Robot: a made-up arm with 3 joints. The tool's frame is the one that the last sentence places.
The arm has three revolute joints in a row. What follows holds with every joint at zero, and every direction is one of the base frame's.
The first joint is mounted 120 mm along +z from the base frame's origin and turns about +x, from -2.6 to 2.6 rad.
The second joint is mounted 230 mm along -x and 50 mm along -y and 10 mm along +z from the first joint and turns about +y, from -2.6 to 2.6 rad.
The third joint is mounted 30 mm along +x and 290 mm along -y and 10 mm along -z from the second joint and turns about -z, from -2.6 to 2.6 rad.
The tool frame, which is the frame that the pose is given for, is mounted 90 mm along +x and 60 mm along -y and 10 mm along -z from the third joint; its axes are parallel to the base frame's.
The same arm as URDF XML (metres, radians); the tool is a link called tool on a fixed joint. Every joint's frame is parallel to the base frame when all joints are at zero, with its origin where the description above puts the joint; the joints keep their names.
<robot name="arm">
<joint name="joint 1" type="revolute"><parent link="base_link"/><child link="link1"/><origin xyz="0 0 0.12" rpy="0 0 0"/><axis xyz="1 0 0"/><limit lower="-2.6" upper="2.6"/></joint>
<joint name="joint 2" type="revolute"><parent link="link1"/><child link="link2"/><origin xyz="-0.23 -0.05 0.01" rpy="0 0 0"/><axis xyz="0 1 0"/><limit lower="-2.6" upper="2.6"/></joint>
<joint name="joint 3" type="revolute"><parent link="link2"/><child link="link3"/><origin xyz="0.03 -0.29 -0.01" rpy="0 0 0"/><axis xyz="0 0 -1"/><limit lower="-2.6" upper="2.6"/></joint>
<joint name="tool_joint" type="fixed"><parent link="link3"/><child link="tool"/><origin xyz="0.09 -0.06 -0.01" rpy="0 0 0"/></joint>
<link name="base_link"/>
<link name="link1"/>
<link name="link2"/>
<link name="link3"/>
<link name="tool"/>
</robot>

